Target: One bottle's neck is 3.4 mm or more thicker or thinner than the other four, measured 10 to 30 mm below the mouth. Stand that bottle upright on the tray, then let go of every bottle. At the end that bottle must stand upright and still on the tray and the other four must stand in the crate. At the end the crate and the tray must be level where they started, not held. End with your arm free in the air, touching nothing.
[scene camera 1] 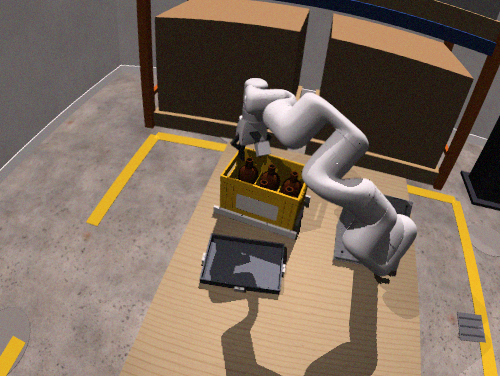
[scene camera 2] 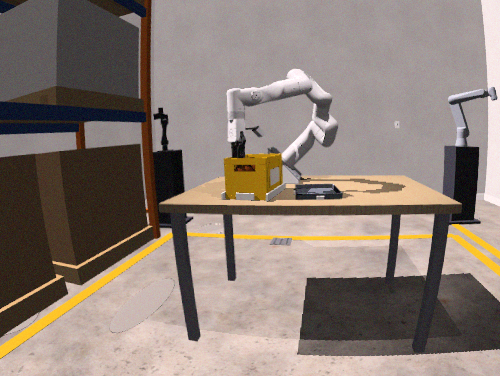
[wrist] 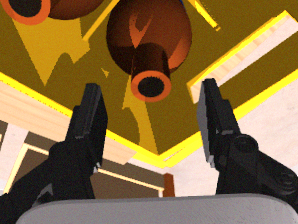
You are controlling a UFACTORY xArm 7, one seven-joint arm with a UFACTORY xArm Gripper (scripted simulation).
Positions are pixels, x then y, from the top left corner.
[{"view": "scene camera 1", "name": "gripper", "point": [249, 157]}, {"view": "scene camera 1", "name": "dark grey tray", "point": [230, 262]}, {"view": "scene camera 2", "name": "gripper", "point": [238, 157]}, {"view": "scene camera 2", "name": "yellow crate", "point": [267, 176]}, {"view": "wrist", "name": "gripper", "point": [151, 98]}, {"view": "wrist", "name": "yellow crate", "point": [54, 60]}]
